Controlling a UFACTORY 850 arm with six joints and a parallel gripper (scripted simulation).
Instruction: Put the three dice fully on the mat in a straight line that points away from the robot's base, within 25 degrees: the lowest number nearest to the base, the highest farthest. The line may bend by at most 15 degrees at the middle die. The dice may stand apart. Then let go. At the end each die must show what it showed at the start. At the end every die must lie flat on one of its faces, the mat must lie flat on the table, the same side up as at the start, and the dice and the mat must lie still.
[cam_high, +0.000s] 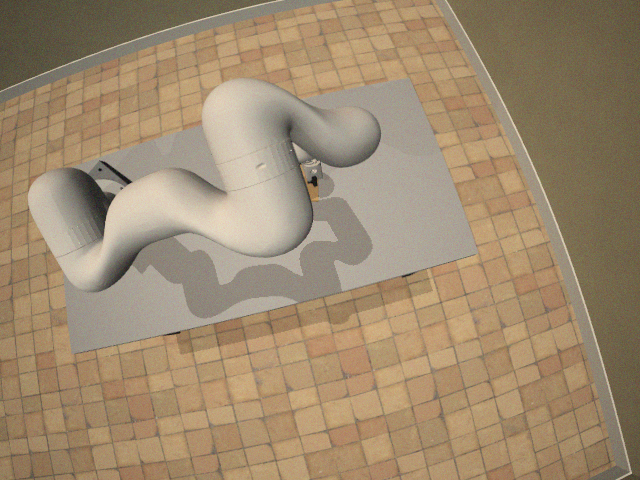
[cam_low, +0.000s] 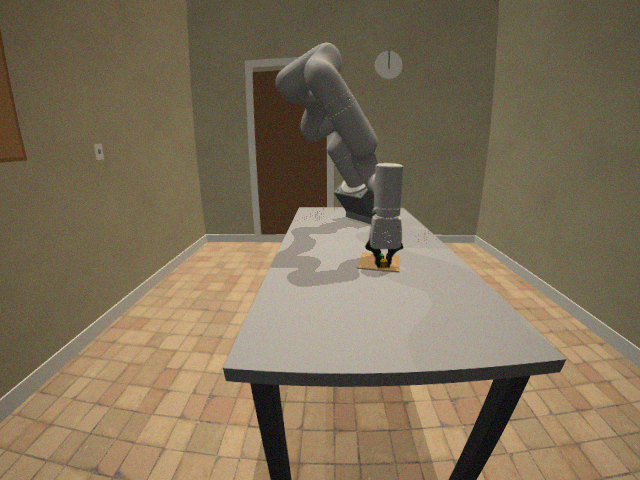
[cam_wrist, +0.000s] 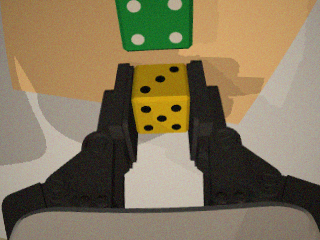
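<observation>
My gripper is now 1 cm above the yellow die. Also, from my hand: green die 5 cm behind, 1 cm below; then red die 10 cm behind, 1 cm below; then mat 5 cm behind, 2 cm below.
</observation>
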